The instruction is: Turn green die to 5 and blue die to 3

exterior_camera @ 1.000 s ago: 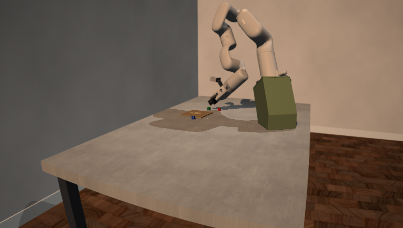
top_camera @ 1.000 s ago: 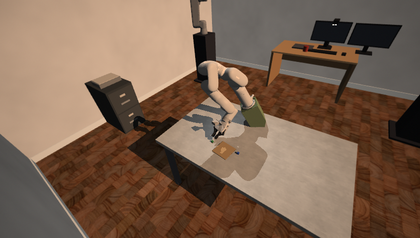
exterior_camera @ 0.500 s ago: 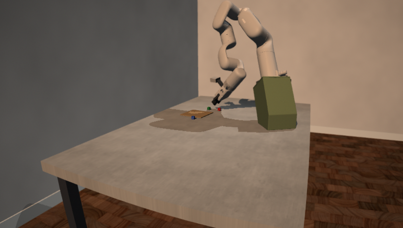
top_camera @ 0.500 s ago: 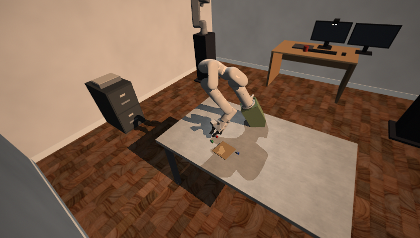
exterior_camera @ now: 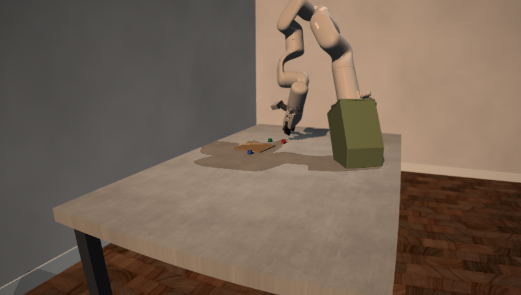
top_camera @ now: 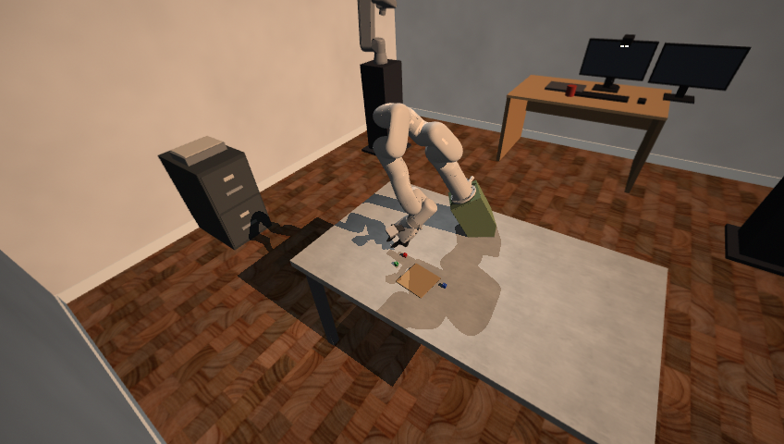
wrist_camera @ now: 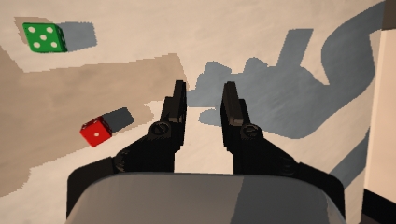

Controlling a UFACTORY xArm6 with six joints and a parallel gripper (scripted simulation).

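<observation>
Right now the green die is 70 mm to the left of my hand, 70 mm ahead of it and 50 mm below it. Round my hand: blue die (320 mm to the left, 60 mm ahead, 50 mm below); tan mat (210 mm to the left, 90 mm ahead, 50 mm below); red die (70 mm to the left, 50 mm below).
</observation>
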